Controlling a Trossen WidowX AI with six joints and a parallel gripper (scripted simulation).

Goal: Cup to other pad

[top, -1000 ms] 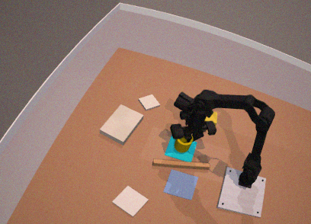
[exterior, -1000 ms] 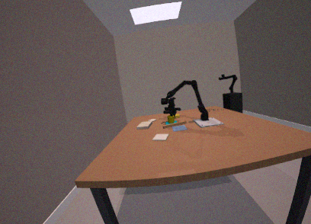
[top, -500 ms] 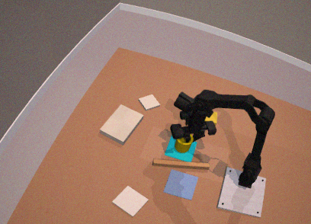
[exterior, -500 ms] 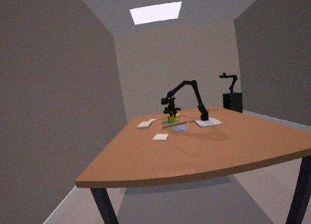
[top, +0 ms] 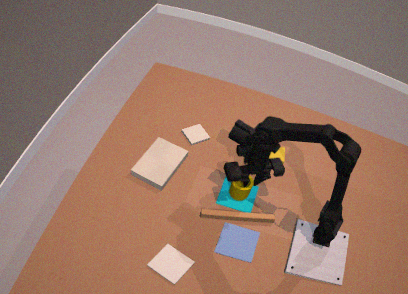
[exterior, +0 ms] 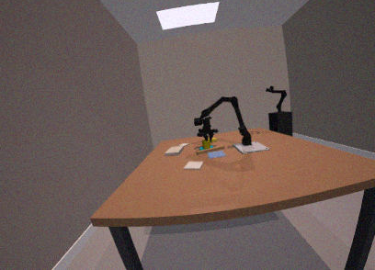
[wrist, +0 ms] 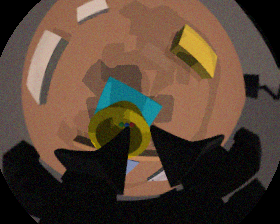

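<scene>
Now: the yellow cup 2 cm ahead of my gripper tip, 1 cm to the left of it and 1 cm below it. From my gripper tip the other things lie so: thin wooden bar 10 cm to the left, 5 cm below.
</scene>
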